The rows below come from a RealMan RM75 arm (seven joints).
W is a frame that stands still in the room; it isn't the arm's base.
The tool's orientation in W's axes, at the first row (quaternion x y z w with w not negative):
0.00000 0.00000 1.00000 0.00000
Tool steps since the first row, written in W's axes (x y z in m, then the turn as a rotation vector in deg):
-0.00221 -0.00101 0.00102 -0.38 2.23 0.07
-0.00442 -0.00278 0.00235 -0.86 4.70 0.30
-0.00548 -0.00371 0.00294 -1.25 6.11 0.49
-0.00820 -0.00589 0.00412 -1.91 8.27 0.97
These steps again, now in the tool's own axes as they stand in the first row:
0.00221 0.00101 0.00102 0.38 -2.23 0.07
0.00442 0.00278 0.00235 0.86 -4.70 0.30
0.00548 0.00371 0.00294 1.25 -6.11 0.49
0.00820 0.00589 0.00412 1.91 -8.27 0.97

